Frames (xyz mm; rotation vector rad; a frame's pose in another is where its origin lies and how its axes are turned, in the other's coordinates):
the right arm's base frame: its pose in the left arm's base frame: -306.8 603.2 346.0 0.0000 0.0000 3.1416
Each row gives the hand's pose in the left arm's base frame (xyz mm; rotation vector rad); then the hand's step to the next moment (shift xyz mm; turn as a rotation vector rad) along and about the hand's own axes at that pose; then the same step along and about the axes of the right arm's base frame.
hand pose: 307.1 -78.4 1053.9 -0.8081 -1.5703 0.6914
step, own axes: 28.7 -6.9 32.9 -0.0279 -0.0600 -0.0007
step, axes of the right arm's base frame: 35.7 -19.4 17.4 0.0043 0.0577 0.0321
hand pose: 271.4 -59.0 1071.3 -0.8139 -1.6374 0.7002
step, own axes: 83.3 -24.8 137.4 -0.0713 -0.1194 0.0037
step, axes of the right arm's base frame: 149.8 -49.2 39.5 0.0113 0.1278 0.0538
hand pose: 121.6 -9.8 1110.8 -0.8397 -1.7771 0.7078
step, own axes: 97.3 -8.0 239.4 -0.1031 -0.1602 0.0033
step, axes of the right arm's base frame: 252.1 -54.1 -19.2 0.0117 0.1773 0.0687
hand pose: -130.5 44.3 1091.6 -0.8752 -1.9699 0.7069
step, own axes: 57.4 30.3 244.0 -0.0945 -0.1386 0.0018
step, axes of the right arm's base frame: 224.0 -27.0 -113.4 0.0071 0.1574 0.0575
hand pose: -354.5 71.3 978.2 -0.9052 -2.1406 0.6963
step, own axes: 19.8 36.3 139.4 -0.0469 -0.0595 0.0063
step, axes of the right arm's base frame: 102.8 -9.5 -102.3 0.0041 0.0735 0.0188
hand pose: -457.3 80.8 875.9 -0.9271 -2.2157 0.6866
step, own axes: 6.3 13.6 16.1 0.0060 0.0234 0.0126
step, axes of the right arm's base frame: 9.2 -9.7 -17.5 0.0023 -0.0162 -0.0218
